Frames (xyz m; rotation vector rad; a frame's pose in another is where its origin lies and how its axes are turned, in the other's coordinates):
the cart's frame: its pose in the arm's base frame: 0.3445 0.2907 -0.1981 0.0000 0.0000 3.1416
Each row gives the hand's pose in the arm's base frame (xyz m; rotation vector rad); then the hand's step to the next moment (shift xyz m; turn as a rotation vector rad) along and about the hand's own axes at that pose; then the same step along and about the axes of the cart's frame.
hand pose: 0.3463 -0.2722 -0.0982 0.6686 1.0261 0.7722
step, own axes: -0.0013 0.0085 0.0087 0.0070 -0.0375 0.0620
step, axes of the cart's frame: -0.0055 -0.0026 0.0106 -0.0683 0.0233 -0.0100
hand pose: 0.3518 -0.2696 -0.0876 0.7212 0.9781 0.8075
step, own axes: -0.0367 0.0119 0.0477 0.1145 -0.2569 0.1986
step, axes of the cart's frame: -0.0283 0.0326 0.0436 -0.2839 0.0666 -0.1831
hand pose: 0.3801 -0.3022 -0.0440 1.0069 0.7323 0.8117
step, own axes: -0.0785 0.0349 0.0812 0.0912 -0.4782 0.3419
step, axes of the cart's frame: -0.0194 0.0908 0.0731 -0.4438 0.2157 -0.3323
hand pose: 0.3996 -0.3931 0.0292 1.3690 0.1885 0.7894
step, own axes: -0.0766 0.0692 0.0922 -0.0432 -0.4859 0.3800
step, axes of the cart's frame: 0.0323 0.1202 0.0606 -0.3692 0.3268 -0.3732
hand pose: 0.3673 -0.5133 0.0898 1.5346 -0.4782 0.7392
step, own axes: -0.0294 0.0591 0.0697 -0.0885 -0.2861 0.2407
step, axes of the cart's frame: 0.0497 0.0790 0.0225 -0.1759 0.2173 -0.2636
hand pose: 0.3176 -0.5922 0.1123 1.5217 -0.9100 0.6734
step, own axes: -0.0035 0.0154 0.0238 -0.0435 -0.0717 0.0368
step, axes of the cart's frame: 0.0167 0.0231 0.0017 -0.0346 0.0276 -0.0802
